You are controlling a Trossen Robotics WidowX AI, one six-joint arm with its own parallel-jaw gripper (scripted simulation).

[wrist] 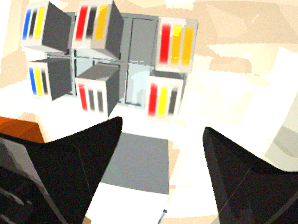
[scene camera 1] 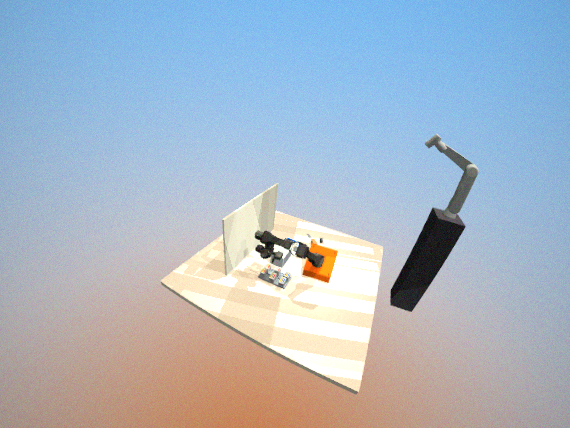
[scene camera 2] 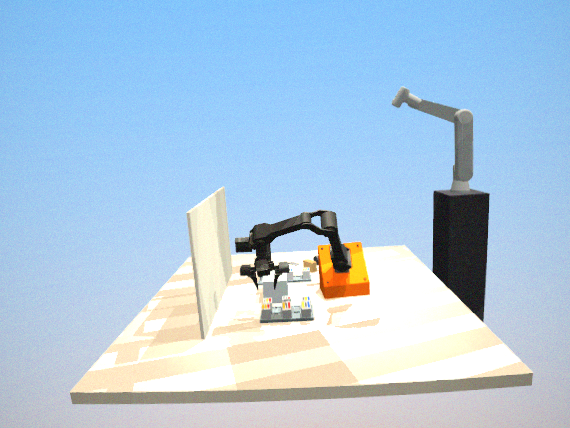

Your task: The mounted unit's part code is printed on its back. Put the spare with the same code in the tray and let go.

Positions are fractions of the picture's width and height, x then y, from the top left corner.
Labels:
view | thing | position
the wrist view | my gripper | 0.55,0.57
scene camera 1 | tall panel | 0.42,0.53
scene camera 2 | my gripper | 0.47,0.68

